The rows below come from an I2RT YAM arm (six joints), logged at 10 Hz.
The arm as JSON. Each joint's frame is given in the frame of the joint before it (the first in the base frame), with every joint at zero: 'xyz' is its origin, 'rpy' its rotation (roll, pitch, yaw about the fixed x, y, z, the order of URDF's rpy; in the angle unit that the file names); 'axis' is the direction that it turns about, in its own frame. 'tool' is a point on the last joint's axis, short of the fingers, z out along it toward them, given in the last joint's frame.
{
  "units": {
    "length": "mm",
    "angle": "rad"
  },
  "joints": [
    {
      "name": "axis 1",
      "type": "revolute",
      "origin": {
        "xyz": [
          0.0,
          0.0,
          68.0
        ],
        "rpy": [
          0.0,
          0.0,
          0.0
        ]
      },
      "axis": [
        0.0,
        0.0,
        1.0
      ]
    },
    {
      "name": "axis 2",
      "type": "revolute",
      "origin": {
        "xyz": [
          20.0,
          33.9,
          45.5
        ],
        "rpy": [
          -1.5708,
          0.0,
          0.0
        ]
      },
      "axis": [
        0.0,
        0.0,
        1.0
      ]
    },
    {
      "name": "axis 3",
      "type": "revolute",
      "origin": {
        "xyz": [
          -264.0,
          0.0,
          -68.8
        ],
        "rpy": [
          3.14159,
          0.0,
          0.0
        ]
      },
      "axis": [
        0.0,
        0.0,
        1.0
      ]
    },
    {
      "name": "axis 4",
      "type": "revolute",
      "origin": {
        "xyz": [
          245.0,
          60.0,
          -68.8
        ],
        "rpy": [
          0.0,
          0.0,
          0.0
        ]
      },
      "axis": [
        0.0,
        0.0,
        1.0
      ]
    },
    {
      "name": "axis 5",
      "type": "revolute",
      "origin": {
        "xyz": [
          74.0,
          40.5,
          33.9
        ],
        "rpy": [
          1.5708,
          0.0,
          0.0
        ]
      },
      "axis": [
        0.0,
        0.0,
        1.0
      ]
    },
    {
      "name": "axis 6",
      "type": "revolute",
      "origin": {
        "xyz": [
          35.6,
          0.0,
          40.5
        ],
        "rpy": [
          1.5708,
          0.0,
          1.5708
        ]
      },
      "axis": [
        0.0,
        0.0,
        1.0
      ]
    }
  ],
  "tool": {
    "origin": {
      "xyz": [
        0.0,
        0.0,
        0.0
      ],
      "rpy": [
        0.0,
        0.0,
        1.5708
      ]
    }
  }
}
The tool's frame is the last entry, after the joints.
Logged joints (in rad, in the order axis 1, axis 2, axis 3, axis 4, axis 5, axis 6), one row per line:
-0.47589, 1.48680, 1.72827, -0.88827, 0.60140, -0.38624
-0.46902, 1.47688, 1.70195, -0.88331, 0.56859, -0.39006
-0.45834, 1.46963, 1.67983, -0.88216, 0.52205, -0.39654
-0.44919, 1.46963, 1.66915, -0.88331, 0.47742, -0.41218
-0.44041, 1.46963, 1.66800, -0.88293, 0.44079, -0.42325
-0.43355, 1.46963, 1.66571, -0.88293, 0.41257, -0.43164
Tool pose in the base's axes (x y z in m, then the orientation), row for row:
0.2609, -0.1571, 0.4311, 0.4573, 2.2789, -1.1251
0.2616, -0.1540, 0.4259, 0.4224, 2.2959, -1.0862
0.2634, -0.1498, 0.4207, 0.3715, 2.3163, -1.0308
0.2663, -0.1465, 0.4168, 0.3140, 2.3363, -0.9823
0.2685, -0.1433, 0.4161, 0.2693, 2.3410, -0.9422
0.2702, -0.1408, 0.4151, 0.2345, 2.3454, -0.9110
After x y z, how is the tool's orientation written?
As a rotation vector, in radians.
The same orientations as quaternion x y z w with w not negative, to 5 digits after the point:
0.17021, 0.84822, -0.41877, 0.27601
0.15751, 0.85612, -0.40503, 0.27964
0.13894, 0.86632, -0.38553, 0.28557
0.11768, 0.87561, -0.36815, 0.28969
0.10132, 0.88073, -0.35447, 0.29732
0.08845, 0.88465, -0.34362, 0.30247

